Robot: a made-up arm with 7 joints.
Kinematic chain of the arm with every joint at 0, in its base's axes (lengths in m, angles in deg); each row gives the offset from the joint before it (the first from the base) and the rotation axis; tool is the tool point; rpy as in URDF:
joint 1: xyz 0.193 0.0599 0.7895 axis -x
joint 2: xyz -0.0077 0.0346 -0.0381 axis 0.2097 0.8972 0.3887
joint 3: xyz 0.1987 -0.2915 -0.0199 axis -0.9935 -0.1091 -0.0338
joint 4: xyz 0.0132 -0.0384 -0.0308 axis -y
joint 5: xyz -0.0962 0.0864 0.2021 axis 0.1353 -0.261 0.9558
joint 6: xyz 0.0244 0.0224 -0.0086 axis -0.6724 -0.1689 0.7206
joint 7: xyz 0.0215 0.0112 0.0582 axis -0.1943 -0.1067 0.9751
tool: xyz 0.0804 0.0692 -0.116 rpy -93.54 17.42 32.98
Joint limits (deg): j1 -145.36..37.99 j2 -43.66..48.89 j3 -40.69..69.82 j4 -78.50..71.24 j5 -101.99..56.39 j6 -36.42..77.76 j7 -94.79..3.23
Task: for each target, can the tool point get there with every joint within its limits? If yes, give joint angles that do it. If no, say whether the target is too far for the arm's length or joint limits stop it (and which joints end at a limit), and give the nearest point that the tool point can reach.
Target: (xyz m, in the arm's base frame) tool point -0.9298 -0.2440 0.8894
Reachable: no: too far | nearest point 0.0446 -0.1481 0.8579 | short by 0.980 m
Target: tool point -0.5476 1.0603 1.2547
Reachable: no: too far | nearest point 0.1032 0.4417 0.9565 | short by 0.946 m
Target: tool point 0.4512 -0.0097 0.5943
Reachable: yes | joints -62.88 9.50 31.62 -6.85 -27.82 10.80 -79.29
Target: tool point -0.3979 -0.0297 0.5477
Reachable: no: joint limits stop it (at a limit: joint 2, joint 3, joint 5, joint 7) | nearest point 0.0444 -0.0154 0.5862 | short by 0.444 m
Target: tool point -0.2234 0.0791 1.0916
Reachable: no: joint limits stop it (at a limit: joint 2, joint 3, joint 5, joint 7) | nearest point 0.0484 0.0753 1.0314 | short by 0.278 m
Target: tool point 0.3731 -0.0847 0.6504
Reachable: yes | joints -56.59 -15.20 53.86 10.30 -17.19 -26.84 -55.92
